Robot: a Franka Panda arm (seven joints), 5 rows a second.
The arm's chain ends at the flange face. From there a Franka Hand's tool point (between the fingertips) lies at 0.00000 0.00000 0.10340 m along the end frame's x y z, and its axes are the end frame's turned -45 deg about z.
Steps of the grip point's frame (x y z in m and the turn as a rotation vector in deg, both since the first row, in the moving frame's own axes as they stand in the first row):
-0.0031, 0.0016, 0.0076, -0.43, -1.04, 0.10
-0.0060, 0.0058, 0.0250, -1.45, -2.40, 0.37
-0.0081, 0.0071, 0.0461, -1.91, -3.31, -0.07
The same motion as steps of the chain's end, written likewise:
-0.0003, 0.0014, 0.0076, -1.04, -0.43, 0.10
0.0011, 0.0034, 0.0251, -2.72, -0.67, 0.37
0.0011, 0.0041, 0.0463, -3.69, -0.99, -0.07

